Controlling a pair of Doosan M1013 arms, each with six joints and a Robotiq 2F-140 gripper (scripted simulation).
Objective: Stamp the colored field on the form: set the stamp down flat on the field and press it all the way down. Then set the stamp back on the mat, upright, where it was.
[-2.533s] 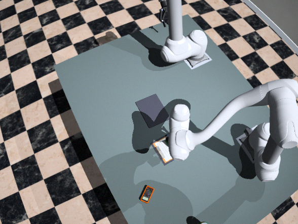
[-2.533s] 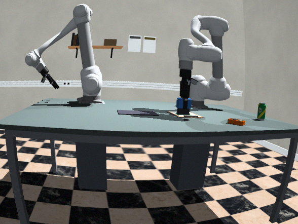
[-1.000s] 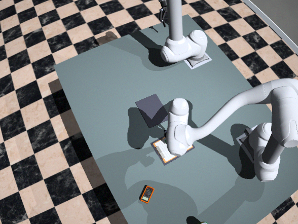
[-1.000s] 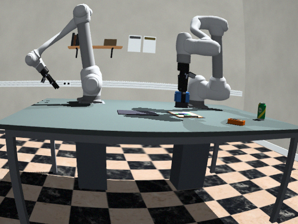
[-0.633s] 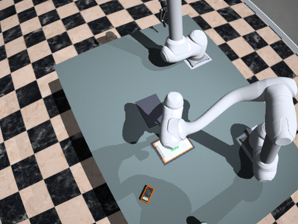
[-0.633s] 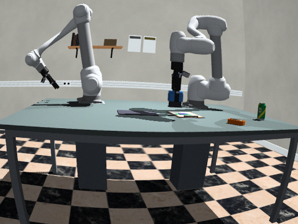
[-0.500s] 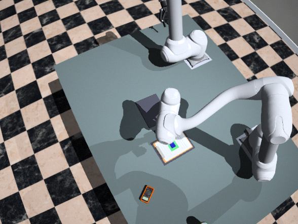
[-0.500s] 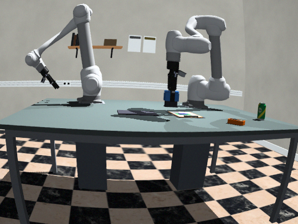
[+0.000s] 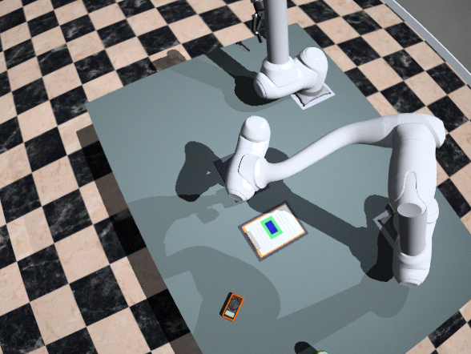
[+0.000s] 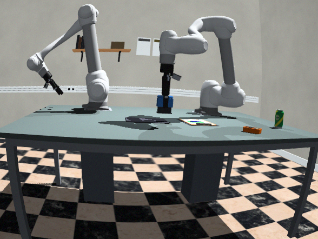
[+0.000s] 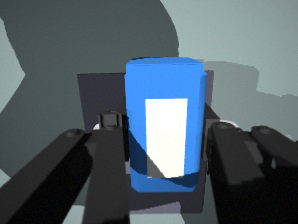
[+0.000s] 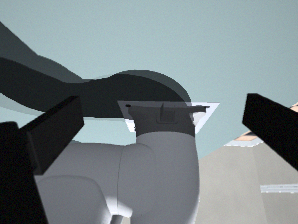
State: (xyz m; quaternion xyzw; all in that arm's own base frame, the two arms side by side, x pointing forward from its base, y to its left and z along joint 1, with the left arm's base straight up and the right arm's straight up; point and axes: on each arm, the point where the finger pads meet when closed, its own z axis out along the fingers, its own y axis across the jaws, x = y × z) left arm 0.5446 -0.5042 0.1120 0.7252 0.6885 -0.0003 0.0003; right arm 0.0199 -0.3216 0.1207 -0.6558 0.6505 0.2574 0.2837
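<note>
Now: left hand 20 mm above the blue stamp. The rest, counted from my left hand: dark mat (110 mm below, 100 mm to the right, 10 mm behind); then green can (780 mm to the left, 90 mm ahead, 50 mm below); then orange multimeter (430 mm to the left, 290 mm ahead, 100 mm below).
</note>
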